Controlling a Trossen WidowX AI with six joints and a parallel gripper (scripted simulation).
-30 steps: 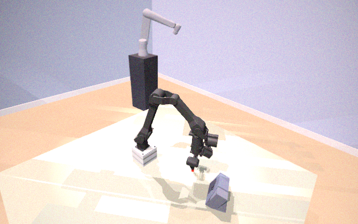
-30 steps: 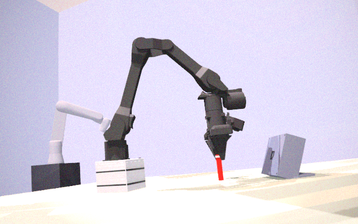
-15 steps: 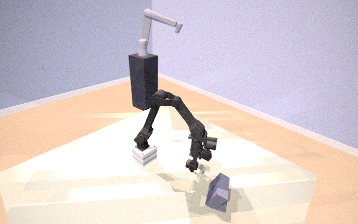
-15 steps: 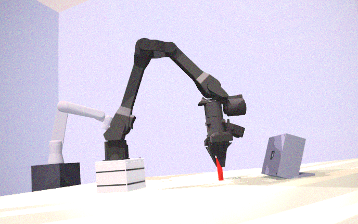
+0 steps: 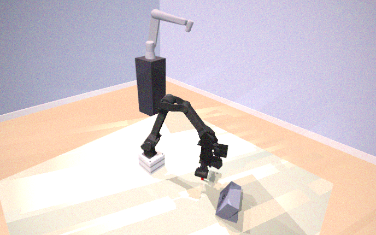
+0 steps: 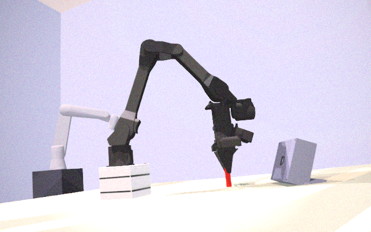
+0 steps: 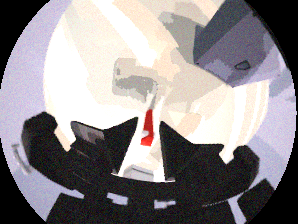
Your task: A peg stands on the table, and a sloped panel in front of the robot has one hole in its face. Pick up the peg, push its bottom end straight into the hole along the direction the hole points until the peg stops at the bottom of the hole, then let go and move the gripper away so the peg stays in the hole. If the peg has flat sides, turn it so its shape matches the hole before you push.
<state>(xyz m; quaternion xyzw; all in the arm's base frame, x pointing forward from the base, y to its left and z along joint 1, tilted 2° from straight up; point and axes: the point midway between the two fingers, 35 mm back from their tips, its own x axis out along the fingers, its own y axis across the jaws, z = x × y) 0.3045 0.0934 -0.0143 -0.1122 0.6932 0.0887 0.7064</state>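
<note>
Now: gripper tip 2 cm below the red peg. Also, from my gripper tip: grey sloped panel (18 cm ahead, 8 cm to the right, 1 cm above).
</note>
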